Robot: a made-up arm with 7 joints. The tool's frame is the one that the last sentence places.
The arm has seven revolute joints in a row. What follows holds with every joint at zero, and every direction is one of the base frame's.
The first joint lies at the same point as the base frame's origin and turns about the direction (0, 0.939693, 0.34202).
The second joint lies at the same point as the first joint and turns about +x.
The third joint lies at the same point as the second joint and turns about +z.
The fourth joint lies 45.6 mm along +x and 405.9 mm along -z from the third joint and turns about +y.
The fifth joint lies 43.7 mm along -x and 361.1 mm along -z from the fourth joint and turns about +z.
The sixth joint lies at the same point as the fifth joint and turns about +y.
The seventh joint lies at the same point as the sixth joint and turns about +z.
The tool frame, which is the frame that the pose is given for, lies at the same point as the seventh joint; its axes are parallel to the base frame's.
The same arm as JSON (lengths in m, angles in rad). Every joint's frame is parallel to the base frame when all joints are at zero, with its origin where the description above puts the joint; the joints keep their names.
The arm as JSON. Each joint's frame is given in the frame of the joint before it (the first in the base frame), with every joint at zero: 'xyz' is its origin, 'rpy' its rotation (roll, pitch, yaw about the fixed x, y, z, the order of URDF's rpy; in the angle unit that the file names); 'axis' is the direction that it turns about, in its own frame. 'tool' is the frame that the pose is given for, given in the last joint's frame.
{
  "units": {
    "length": "m",
    "angle": "rad"
  },
  "joints": [
    {
      "name": "joint 1",
      "type": "revolute",
      "origin": {
        "xyz": [
          0.0,
          0.0,
          0.0
        ],
        "rpy": [
          0.0,
          0.0,
          0.0
        ]
      },
      "axis": [
        0.0,
        0.9397,
        0.342
      ]
    },
    {
      "name": "joint 2",
      "type": "revolute",
      "origin": {
        "xyz": [
          0.0,
          0.0,
          0.0
        ],
        "rpy": [
          0.0,
          0.0,
          0.0
        ]
      },
      "axis": [
        1.0,
        0.0,
        0.0
      ]
    },
    {
      "name": "joint 3",
      "type": "revolute",
      "origin": {
        "xyz": [
          0.0,
          0.0,
          0.0
        ],
        "rpy": [
          0.0,
          0.0,
          0.0
        ]
      },
      "axis": [
        0.0,
        0.0,
        1.0
      ]
    },
    {
      "name": "joint 4",
      "type": "revolute",
      "origin": {
        "xyz": [
          0.0456,
          0.0,
          -0.4059
        ],
        "rpy": [
          0.0,
          0.0,
          0.0
        ]
      },
      "axis": [
        0.0,
        1.0,
        0.0
      ]
    },
    {
      "name": "joint 5",
      "type": "revolute",
      "origin": {
        "xyz": [
          -0.0437,
          0.0,
          -0.3611
        ],
        "rpy": [
          0.0,
          0.0,
          0.0
        ]
      },
      "axis": [
        0.0,
        0.0,
        1.0
      ]
    },
    {
      "name": "joint 6",
      "type": "revolute",
      "origin": {
        "xyz": [
          0.0,
          0.0,
          0.0
        ],
        "rpy": [
          0.0,
          0.0,
          0.0
        ]
      },
      "axis": [
        0.0,
        1.0,
        0.0
      ]
    },
    {
      "name": "joint 7",
      "type": "revolute",
      "origin": {
        "xyz": [
          0.0,
          0.0,
          0.0
        ],
        "rpy": [
          0.0,
          0.0,
          0.0
        ]
      },
      "axis": [
        0.0,
        0.0,
        1.0
      ]
    }
  ],
  "tool": {
    "origin": {
      "xyz": [
        0.0,
        0.0,
        0.0
      ],
      "rpy": [
        0.0,
        0.0,
        0.0
      ]
    }
  }
}

